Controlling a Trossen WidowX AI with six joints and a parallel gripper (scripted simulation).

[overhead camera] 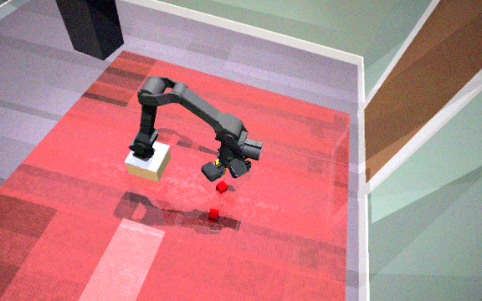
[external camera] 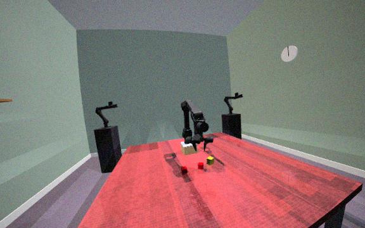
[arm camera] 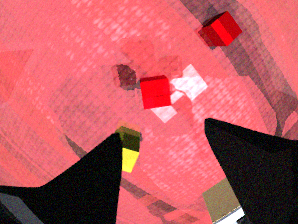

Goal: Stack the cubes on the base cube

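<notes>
Now: the yellow base cube 11 cm below my gripper tip, 9 cm to the left of it and 5 cm behind it.
</notes>
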